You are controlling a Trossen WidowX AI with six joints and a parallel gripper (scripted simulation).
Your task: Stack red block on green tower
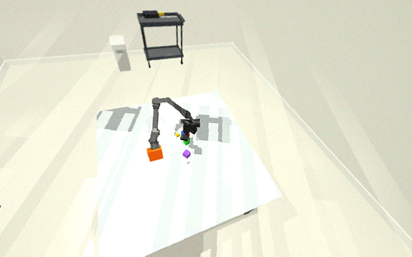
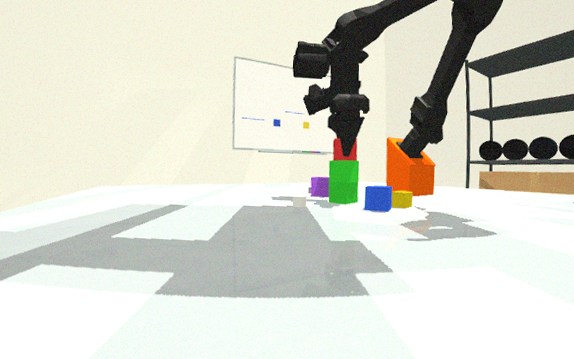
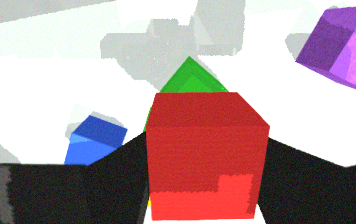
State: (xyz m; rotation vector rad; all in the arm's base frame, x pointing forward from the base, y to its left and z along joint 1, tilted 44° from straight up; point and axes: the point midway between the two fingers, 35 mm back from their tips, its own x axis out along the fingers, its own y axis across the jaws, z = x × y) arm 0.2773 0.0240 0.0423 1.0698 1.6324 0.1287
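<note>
My gripper tip is now 10 mm below the red block. Round my gripper tip: green block (30 mm below); yellow block (60 mm behind, 100 mm to the left, 80 mm below); blue block (10 mm ahead, 100 mm to the left, 70 mm below).
</note>
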